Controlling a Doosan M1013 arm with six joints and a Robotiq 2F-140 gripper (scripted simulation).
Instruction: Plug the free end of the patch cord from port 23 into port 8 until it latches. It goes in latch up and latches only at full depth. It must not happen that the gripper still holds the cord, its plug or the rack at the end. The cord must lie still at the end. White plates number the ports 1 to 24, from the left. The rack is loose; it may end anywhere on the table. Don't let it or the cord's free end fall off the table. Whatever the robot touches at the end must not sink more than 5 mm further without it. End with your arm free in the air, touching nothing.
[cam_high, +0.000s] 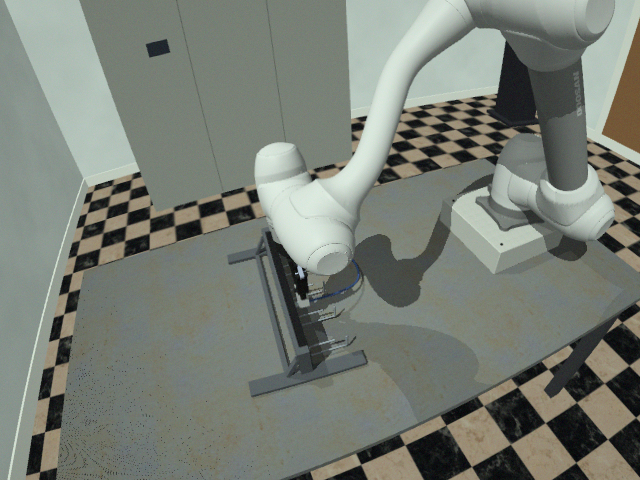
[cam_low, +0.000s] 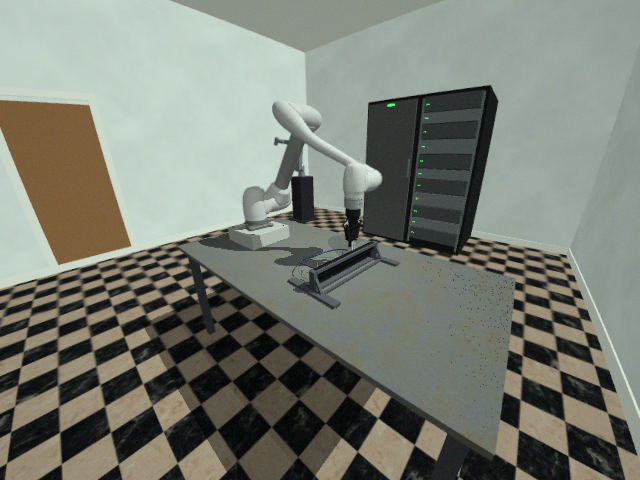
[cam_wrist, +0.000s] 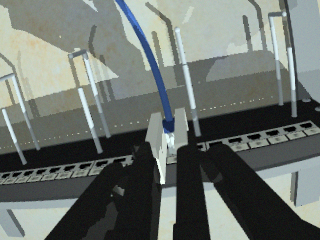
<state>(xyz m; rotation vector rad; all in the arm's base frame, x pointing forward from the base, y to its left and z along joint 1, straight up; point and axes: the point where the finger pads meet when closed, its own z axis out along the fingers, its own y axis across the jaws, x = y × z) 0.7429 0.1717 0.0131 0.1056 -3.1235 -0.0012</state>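
My gripper is now 10 mm short of the free-end plug and 30 mm above it.
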